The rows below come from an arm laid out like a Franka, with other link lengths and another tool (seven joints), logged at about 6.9 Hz.
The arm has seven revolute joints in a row. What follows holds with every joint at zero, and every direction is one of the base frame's.
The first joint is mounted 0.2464 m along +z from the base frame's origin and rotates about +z.
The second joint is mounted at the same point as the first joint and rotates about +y.
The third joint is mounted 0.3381 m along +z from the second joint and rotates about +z.
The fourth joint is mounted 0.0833 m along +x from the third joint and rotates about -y.
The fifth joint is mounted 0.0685 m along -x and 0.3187 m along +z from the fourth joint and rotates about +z.
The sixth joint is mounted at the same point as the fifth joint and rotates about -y.
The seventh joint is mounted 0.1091 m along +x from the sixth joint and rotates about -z.
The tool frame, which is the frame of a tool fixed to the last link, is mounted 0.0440 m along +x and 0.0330 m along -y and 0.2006 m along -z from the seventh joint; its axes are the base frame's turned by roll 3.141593, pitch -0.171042 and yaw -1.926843 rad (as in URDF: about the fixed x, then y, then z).
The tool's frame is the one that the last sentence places.
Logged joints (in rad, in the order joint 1, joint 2, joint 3, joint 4, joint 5, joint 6, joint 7), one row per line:
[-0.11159 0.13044 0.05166 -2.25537 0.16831 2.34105 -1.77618]
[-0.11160 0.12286 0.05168 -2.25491 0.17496 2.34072 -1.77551]
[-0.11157 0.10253 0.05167 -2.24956 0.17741 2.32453 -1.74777]
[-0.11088 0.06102 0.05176 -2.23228 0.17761 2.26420 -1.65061]
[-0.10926 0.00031 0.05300 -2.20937 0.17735 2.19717 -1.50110]
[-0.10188 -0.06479 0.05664 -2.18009 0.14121 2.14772 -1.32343]
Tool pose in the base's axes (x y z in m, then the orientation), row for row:
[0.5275 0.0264 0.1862 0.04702 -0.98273 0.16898 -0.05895]
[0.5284 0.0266 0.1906 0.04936 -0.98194 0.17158 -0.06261]
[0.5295 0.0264 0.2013 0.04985 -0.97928 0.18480 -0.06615]
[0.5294 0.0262 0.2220 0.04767 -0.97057 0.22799 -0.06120]
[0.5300 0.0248 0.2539 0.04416 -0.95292 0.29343 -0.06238]
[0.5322 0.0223 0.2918 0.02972 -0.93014 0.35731 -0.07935]
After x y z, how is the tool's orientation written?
As a quaternion, w x y z.
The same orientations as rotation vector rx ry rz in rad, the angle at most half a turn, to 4 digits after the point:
[-2.9982 0.5155 -0.1799]
[-2.9915 0.5227 -0.1907]
[-2.9825 0.5628 -0.2015]
[-2.9599 0.6953 -0.1866]
[-2.9123 0.8968 -0.1906]
[-2.8681 1.1018 -0.2447]

